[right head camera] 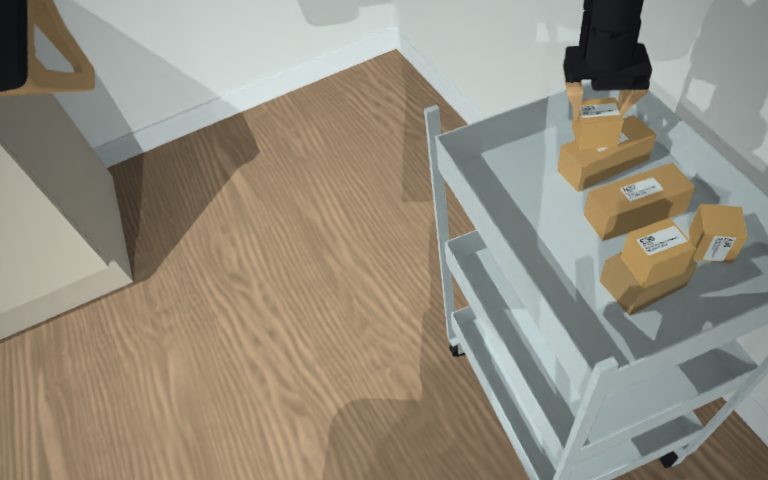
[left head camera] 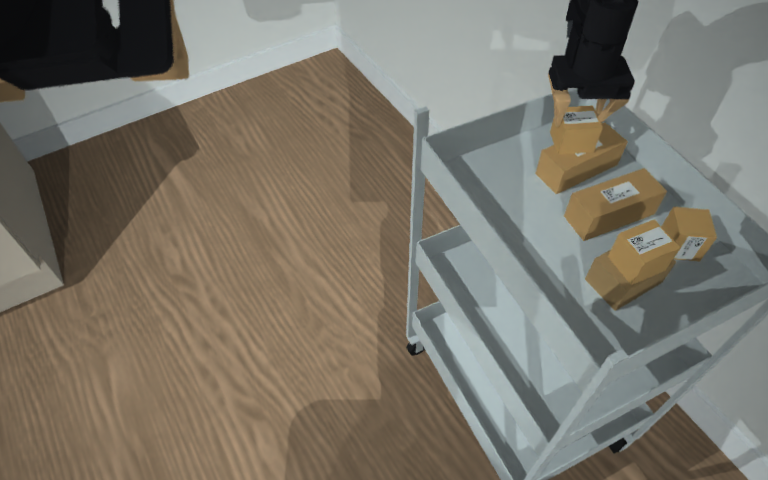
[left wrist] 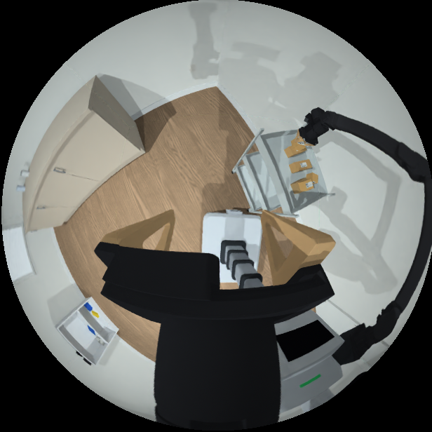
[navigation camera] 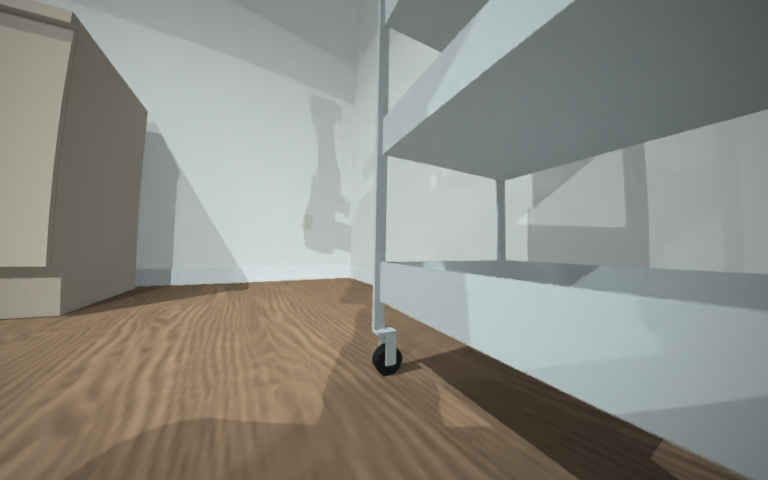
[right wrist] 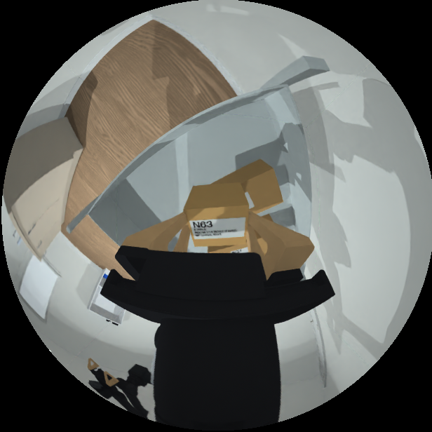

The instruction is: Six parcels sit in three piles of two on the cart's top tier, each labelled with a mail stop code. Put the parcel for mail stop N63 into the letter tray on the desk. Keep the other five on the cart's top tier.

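Observation:
My right gripper is shut on the small parcel labelled N63, over a longer parcel; whether these two parcels touch is unclear. A long parcel lies alone in the middle of the cart's top tier. A small parcel rests on another, and a tilted one is beside them. My left gripper is open and empty, away from the cart. The desk's letter tray cannot be made out.
The cart's corner post and lower tiers face the robot. Walls stand behind the cart. A beige cabinet stands at the left. A white compartmented box with blue and yellow items shows at lower left of the left wrist view.

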